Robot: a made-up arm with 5 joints.
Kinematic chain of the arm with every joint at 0, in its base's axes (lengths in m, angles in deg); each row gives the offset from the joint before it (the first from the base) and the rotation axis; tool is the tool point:
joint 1: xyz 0 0 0.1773 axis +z
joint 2: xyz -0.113 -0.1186 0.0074 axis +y
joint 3: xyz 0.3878 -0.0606 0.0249 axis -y
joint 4: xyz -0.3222 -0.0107 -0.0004 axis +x
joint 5: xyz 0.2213 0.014 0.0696 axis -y
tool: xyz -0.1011 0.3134 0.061
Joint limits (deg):
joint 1: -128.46..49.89
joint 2: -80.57..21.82
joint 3: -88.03..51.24
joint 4: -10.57..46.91
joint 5: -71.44..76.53
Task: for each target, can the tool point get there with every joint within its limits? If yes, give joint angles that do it. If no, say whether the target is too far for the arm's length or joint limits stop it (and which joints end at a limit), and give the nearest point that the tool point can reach.
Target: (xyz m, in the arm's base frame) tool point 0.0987 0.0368 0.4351
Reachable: yes | joints -107.41 -26.09 21.07 14.52 -31.96
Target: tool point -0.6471 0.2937 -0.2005
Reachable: no: joint limits stop it (at a limit: joint 2, joint 4) | nearest point -0.2994 0.1359 0.2648 | short by 0.602 m
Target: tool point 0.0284 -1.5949 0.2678
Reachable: no: too far | nearest point 0.0117 -0.6597 0.2223 | short by 0.936 m
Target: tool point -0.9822 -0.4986 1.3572
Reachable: no: too far | nearest point -0.3491 -0.1772 0.8130 | short by 0.895 m
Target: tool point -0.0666 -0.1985 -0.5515
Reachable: no: joint limits stop it (at a limit: joint 1, joint 2, joint 3, joint 4, joint 5) | nearest point 0.0186 -0.1845 -0.0917 | short by 0.468 m
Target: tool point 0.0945 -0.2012 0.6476
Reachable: yes | joints -70.64 -15.65 -50.63 40.40 37.22
